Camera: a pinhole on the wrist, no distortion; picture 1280 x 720 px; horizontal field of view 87.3 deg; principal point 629.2 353.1 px. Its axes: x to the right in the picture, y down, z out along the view. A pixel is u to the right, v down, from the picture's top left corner.
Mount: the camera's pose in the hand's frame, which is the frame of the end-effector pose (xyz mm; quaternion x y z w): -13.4 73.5 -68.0 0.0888 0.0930 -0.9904 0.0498
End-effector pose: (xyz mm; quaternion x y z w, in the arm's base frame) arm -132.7 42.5 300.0 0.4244 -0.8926 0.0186 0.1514
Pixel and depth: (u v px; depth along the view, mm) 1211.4 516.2 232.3
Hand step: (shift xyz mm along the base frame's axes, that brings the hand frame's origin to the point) 149.4 137.5 -177.9
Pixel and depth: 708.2 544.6 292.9
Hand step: 53.5 -9.7 -216.3
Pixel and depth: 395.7 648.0 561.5
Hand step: 12.5 -326.8 -438.6
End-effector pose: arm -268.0 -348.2 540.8 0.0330 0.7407 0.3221 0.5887
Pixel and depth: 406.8 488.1 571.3
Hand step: 462.7 151.8 -195.2
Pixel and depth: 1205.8 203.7 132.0
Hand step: 62.5 8.3 158.0
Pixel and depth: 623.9 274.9 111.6
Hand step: 26.4 55.8 57.0
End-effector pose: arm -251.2 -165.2 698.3 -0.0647 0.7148 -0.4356 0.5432
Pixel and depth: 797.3 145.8 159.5
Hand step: 140.3 53.3 -2.3
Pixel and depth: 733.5 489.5 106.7
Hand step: 53.2 28.3 10.5
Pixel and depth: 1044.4 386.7 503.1
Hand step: 429.0 -16.2 327.9
